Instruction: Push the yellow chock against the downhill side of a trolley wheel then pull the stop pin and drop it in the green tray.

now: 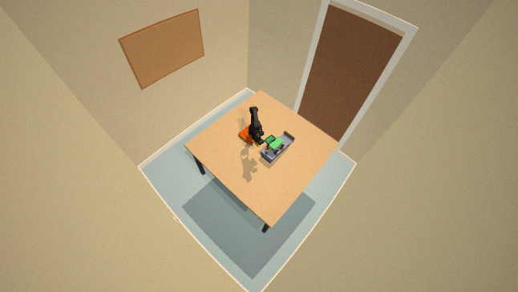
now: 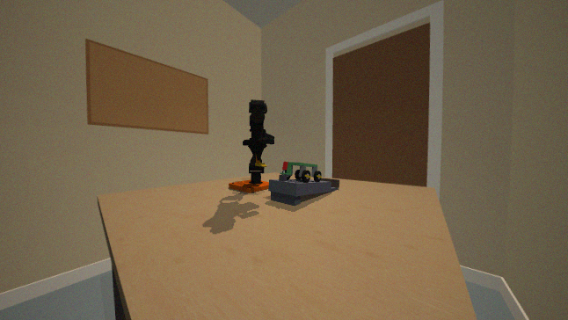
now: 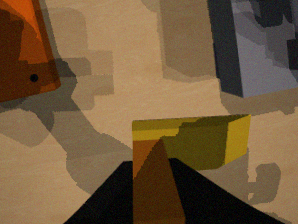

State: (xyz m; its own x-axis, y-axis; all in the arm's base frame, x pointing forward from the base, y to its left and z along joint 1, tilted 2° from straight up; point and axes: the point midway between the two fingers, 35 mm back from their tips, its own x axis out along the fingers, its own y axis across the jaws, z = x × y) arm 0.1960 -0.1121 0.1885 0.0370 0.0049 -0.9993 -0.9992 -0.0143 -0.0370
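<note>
Now: the yellow chock 2 cm ahead of my gripper tip and 1 cm below it. The rest, counted from my gripper tip: red-headed stop pin 13 cm ahead, 5 cm to the left, 4 cm below; then trolley 17 cm to the left, 13 cm ahead, 6 cm below; then grey ramp 17 cm to the left, 13 cm below, 13 cm ahead.
</note>
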